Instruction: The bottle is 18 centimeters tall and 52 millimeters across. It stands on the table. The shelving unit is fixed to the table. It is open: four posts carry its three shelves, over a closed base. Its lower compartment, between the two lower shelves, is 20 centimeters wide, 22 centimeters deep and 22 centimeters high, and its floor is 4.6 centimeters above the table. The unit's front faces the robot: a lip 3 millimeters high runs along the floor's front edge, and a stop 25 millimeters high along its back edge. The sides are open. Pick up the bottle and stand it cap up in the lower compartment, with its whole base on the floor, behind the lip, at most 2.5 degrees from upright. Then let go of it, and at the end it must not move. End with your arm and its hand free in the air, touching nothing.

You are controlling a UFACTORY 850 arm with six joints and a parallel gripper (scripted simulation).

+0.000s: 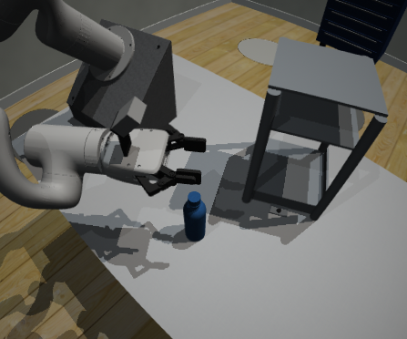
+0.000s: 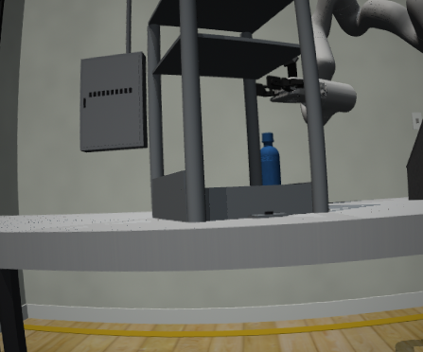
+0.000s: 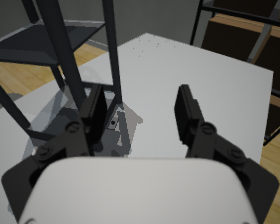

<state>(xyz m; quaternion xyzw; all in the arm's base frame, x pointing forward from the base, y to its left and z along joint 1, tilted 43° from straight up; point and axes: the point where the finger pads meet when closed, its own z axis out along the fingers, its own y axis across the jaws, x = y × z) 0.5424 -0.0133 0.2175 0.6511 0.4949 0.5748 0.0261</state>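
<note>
My hand is 180 mm above the bottle. The rest, counted from my hand: shelving unit (60 mm ahead, 320 mm to the left, 110 mm below).
</note>
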